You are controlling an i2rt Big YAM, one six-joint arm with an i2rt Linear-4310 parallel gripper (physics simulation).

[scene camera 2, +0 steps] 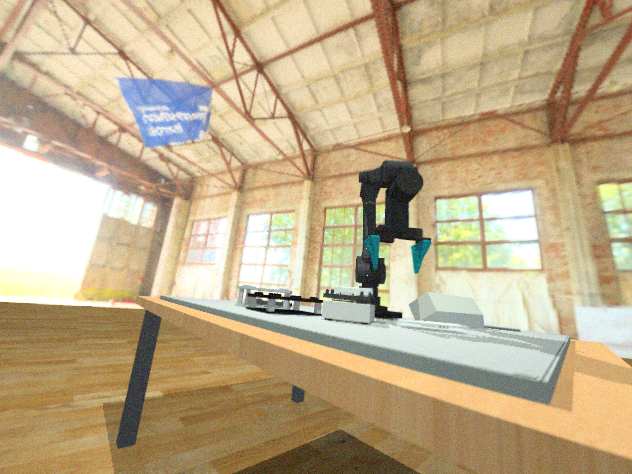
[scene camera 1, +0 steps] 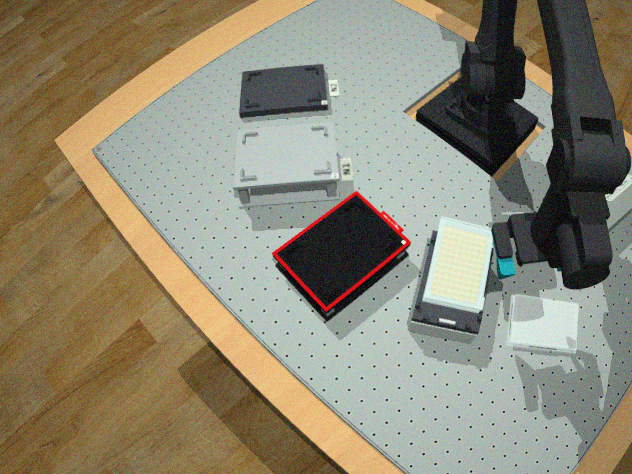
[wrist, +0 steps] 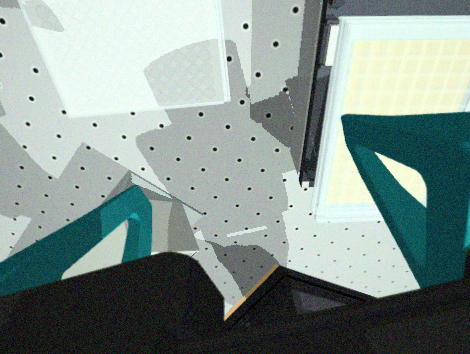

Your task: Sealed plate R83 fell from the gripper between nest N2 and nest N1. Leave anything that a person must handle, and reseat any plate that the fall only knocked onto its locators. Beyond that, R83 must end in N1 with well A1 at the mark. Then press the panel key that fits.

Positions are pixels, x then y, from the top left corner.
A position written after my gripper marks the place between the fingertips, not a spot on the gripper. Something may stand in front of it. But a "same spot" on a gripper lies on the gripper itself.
Scene:
My gripper shows in scene camera 2, in scene camera 1 (529, 270) and in the wrist view. One and the same spot on my gripper: (wrist: 168, 295) is (scene camera 2: 402, 233).

